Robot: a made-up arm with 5 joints. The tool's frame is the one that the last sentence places. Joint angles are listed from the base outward.
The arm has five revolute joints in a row. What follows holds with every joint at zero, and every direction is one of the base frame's. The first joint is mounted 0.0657 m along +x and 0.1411 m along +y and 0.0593 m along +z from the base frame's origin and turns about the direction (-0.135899, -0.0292, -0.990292). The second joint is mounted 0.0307 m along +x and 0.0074 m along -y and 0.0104 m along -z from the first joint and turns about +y. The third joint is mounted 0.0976 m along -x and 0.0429 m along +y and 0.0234 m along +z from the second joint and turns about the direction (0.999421, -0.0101, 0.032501). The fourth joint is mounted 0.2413 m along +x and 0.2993 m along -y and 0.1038 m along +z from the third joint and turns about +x. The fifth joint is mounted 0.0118 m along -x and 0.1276 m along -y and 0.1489 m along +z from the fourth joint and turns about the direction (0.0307, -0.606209, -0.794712). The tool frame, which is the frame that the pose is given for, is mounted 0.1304 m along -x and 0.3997 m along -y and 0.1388 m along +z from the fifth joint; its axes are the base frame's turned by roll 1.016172, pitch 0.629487 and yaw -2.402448 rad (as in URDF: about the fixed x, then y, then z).
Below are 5 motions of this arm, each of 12 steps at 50 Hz.
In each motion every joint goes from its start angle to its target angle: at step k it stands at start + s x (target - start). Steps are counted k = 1, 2, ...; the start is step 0. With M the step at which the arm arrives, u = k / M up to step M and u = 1 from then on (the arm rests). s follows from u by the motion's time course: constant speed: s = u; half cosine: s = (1 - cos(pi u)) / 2; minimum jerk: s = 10 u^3 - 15 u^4 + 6 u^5.
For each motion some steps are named. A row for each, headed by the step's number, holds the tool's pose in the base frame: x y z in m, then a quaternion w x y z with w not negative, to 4 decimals.
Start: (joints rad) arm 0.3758 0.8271 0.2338 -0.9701 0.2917
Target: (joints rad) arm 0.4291 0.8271 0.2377 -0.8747 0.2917
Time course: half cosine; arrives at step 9
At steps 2, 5, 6, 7, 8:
2: 0.2369 -0.4153 0.5397 0.2899 0.0258 -0.5531 -0.7806
5: 0.2066 -0.4369 0.5356 0.2627 0.0191 -0.5455 -0.7957
6: 0.1958 -0.4439 0.5341 0.2531 0.0168 -0.5428 -0.8007
7: 0.1868 -0.4495 0.5327 0.2453 0.0150 -0.5405 -0.8047
8: 0.1808 -0.4531 0.5318 0.2401 0.0138 -0.5390 -0.8072

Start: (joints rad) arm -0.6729 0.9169 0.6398 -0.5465 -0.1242
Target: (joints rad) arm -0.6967 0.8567 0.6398 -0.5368 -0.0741
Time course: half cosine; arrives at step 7
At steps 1, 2, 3, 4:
1: 0.7421 -0.3787 0.0320 0.5897 0.0589 -0.0960 -0.7997
2: 0.7414 -0.3787 0.0346 0.5879 0.0646 -0.0974 -0.8004
3: 0.7403 -0.3786 0.0384 0.5853 0.0729 -0.0994 -0.8014
4: 0.7390 -0.3786 0.0424 0.5822 0.0820 -0.1015 -0.8025

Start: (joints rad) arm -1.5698 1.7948 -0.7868 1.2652 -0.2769
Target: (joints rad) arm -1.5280 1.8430 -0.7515 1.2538 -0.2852
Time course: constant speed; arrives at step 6
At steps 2, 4, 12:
2: 0.7692 0.4675 -0.2060 0.7688 -0.3659 -0.1420 -0.5048
4: 0.7760 0.4482 -0.2121 0.7605 -0.3752 -0.1426 -0.5104
12: 0.7823 0.4285 -0.2179 0.7520 -0.3845 -0.1432 -0.5159

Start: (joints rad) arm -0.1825 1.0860 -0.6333 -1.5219 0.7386
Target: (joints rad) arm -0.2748 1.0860 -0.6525 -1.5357 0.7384
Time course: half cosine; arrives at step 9
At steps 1, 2, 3, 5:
1: 0.3982 0.3979 0.4935 0.7475 0.3983 -0.5253 -0.0820
2: 0.3955 0.4010 0.4934 0.7479 0.4009 -0.5233 -0.0780
3: 0.3912 0.4057 0.4932 0.7486 0.4049 -0.5201 -0.0719
5: 0.3800 0.4173 0.4928 0.7500 0.4150 -0.5119 -0.0563

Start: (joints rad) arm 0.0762 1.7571 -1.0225 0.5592 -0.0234
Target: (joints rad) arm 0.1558 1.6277 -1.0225 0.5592 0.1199
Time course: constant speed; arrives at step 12
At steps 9, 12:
9: 0.8544 -0.3422 0.0378 0.4781 -0.2920 -0.2008 -0.8037
12: 0.8403 -0.3533 0.0799 0.4605 -0.2752 -0.2240 -0.8137

